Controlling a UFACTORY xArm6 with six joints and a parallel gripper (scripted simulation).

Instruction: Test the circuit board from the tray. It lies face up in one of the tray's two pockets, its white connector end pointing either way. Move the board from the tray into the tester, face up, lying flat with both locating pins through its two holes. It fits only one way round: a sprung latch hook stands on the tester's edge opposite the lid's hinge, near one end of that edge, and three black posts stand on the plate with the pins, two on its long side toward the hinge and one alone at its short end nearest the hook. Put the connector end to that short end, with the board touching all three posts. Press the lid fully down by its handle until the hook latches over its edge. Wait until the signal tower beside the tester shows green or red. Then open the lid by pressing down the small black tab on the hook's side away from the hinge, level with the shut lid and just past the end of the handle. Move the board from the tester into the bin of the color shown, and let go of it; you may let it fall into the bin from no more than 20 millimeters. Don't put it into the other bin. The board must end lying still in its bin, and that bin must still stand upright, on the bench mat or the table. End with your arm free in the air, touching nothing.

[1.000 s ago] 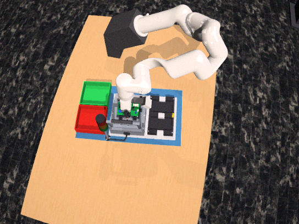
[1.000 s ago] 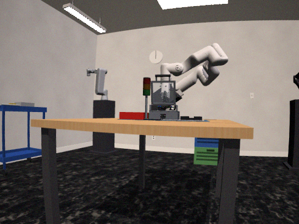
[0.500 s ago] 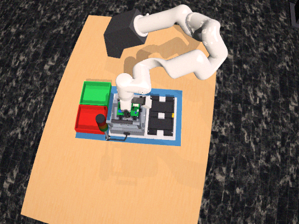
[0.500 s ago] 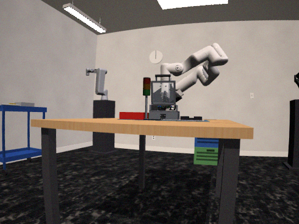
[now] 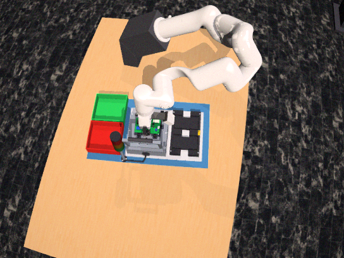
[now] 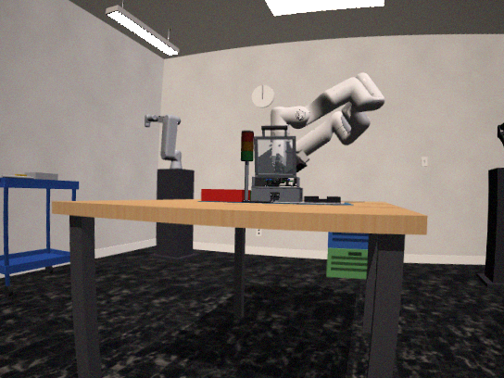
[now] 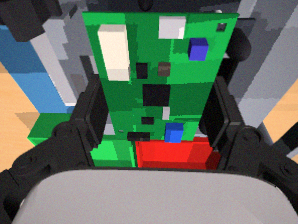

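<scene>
My gripper is now 2 cm above the tester plate, 1 cm to the right of it and 1 cm short of it. Also, from my hand: tester lid (12 cm ahead, 9 cm above, 3 cm to the left); black tab (7 cm behind, 4 cm to the left); red bin (19 cm to the right, 9 cm ahead, 8 cm below).
</scene>
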